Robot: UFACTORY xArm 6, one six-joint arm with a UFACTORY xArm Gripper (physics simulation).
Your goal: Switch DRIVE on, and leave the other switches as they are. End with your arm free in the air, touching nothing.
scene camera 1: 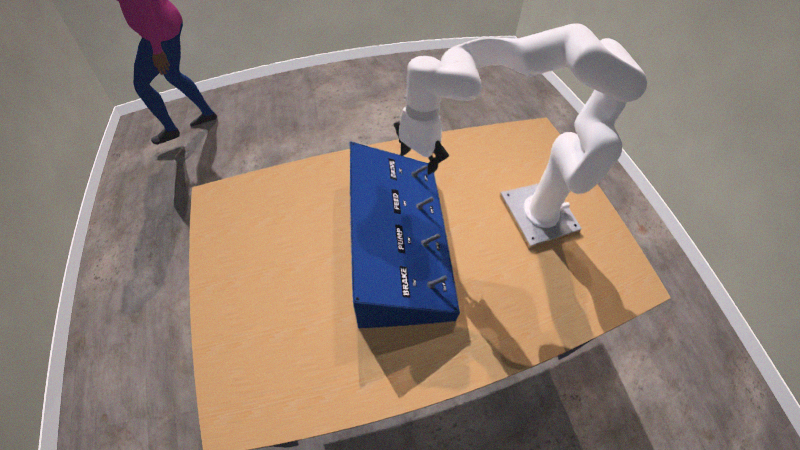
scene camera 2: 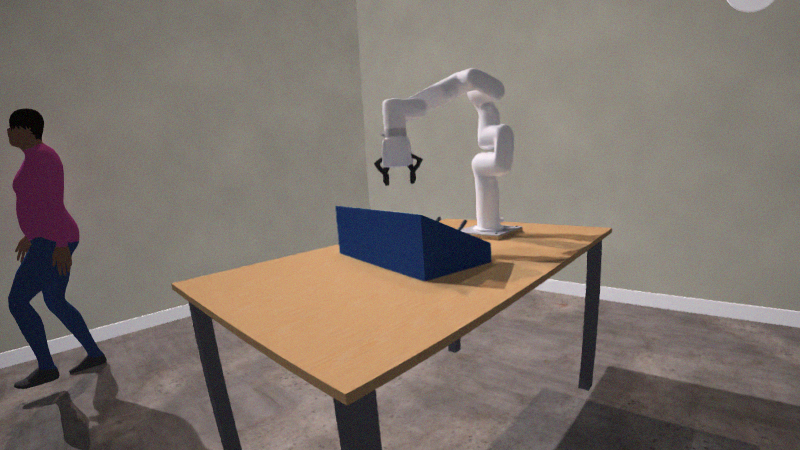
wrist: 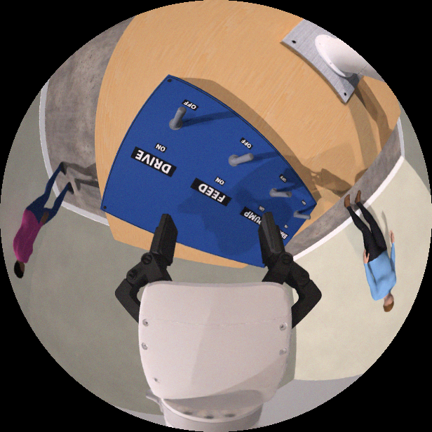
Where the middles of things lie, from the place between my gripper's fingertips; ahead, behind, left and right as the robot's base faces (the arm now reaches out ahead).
My hand is 160 mm above the blue switch panel (scene camera 1: 392,267), 80 mm to the right of it and 70 mm short of it.
